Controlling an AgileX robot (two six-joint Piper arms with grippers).
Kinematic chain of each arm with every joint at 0, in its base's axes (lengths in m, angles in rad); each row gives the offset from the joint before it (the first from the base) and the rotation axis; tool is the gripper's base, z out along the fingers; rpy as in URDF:
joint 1: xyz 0 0 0.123 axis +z
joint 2: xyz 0 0 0 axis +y
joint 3: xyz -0.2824 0 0.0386 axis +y
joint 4: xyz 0.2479 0 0.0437 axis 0.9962 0 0.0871
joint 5: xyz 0 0 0 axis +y
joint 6: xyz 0.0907 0 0.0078 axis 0.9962 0 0.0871
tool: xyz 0 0 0 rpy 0 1.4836 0
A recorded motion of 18 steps. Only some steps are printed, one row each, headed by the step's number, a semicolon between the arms.
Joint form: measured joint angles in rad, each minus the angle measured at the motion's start. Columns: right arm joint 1, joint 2, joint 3, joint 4, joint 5, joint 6; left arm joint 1, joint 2, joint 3, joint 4, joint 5, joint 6.
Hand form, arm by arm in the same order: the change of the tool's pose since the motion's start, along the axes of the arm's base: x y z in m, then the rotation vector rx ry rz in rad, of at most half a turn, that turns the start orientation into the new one. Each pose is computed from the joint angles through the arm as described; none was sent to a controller.
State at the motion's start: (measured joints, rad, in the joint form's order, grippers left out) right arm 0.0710 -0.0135 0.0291 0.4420 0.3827 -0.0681; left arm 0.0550 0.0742 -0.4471 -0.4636 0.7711 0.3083
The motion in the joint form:
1: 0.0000 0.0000 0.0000 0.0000 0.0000 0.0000; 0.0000 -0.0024 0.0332 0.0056 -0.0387 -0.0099
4: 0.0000 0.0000 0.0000 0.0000 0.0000 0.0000; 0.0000 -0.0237 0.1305 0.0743 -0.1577 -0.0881
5: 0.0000 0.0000 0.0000 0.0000 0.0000 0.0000; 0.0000 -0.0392 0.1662 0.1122 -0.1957 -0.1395
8: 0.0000 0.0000 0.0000 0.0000 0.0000 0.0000; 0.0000 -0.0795 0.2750 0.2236 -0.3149 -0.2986
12: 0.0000 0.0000 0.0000 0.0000 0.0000 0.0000; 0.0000 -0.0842 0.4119 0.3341 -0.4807 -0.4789
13: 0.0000 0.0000 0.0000 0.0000 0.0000 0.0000; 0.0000 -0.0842 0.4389 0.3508 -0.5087 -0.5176
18: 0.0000 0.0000 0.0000 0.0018 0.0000 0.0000; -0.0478 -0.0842 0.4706 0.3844 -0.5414 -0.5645
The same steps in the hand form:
1: 0.0000 0.0000 0.0000 0.0000 0.0000 0.0000; 0.0043 0.0017 -0.0070 -0.0114 -0.0015 0.0203
4: 0.0000 0.0000 0.0000 0.0000 0.0000 0.0000; 0.0139 0.0093 -0.0282 -0.0395 -0.0157 0.1093
5: 0.0000 0.0000 0.0000 0.0000 0.0000 0.0000; 0.0158 0.0122 -0.0364 -0.0573 -0.0212 0.1460
8: 0.0000 0.0000 0.0000 0.0000 0.0000 0.0000; 0.0218 0.0201 -0.0610 -0.1152 -0.0454 0.2426
12: 0.0000 0.0000 0.0000 0.0000 0.0000 0.0000; 0.0315 0.0268 -0.0921 -0.1902 -0.0634 0.3247
13: 0.0000 0.0000 0.0000 0.0000 0.0000 0.0000; 0.0329 0.0276 -0.0987 -0.2118 -0.0617 0.3367
18: 0.0000 0.0001 0.0000 0.0018 0.0001 0.0001; 0.0342 0.0260 -0.1066 -0.2257 -0.0559 0.3029

